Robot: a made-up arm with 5 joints.
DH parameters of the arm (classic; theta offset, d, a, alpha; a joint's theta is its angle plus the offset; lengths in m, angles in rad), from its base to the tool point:
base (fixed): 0.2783 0 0.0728 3.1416
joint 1: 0.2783 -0.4 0 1.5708
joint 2: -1.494 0 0.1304 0
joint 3: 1.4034 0 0.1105 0
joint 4: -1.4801 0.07 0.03 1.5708
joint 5: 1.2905 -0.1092 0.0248 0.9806
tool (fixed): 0.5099 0.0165 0 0
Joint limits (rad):
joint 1: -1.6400..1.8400
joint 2: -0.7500..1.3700
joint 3: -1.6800..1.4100
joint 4: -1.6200..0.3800
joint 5: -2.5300..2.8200
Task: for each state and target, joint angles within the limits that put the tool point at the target. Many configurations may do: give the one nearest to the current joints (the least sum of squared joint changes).
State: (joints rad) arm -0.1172 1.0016 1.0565 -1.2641 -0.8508
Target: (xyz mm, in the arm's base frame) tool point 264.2 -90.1 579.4
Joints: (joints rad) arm 0.8194 0.3691 0.0974 -1.0252 -0.9003
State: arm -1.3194 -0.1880 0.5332 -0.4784 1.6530
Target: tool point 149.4 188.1 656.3
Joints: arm -0.6310 -0.0541 -0.2744 -0.5211 1.6261
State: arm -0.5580 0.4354 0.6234 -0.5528 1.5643
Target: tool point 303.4 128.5 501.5
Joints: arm -0.0771 0.2585 0.2593 -0.6596 1.5622
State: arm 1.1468 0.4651 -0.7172 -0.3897 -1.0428
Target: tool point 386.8 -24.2 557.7
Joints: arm 0.3562 0.8733 -0.9587 0.0429 -0.8187
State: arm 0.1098 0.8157 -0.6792 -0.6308 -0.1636
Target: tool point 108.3 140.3 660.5
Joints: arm -0.5020 0.5055 -1.0263 -1.2417 -0.1407
